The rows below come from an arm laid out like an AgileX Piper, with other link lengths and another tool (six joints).
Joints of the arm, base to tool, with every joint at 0 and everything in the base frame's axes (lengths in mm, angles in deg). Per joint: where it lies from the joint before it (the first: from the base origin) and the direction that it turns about. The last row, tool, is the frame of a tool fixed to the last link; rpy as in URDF.
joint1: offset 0 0 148.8 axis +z
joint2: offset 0 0 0 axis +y
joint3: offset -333.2 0 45.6 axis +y
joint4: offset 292.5 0 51.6 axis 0.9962 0 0.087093
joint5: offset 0 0 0 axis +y
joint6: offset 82.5 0 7.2 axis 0.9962 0 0.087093
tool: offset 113.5 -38 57.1 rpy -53.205 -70.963 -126.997
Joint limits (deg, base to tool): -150..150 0..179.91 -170..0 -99.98..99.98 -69.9..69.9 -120..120
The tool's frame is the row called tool.
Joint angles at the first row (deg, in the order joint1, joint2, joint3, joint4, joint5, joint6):
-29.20, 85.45, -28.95, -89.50, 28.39, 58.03
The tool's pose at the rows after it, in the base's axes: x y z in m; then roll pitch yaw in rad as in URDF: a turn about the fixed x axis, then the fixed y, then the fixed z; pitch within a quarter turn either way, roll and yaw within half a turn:
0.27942 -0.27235 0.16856 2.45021 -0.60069 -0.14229
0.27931 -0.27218 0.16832 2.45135 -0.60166 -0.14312
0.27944 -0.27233 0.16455 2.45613 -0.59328 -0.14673
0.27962 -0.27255 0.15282 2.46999 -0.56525 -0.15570
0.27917 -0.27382 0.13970 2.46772 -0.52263 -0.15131
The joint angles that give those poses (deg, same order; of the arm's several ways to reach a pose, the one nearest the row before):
-29.20, 85.45, -28.73, -89.56, 28.00, 58.21
-29.20, 85.45, -28.67, -89.68, 27.95, 58.41
-29.20, 86.04, -28.67, -89.72, 27.95, 58.53
-29.20, 87.82, -28.67, -89.72, 27.95, 58.63
-29.20, 90.08, -28.67, -90.42, 28.63, 58.64

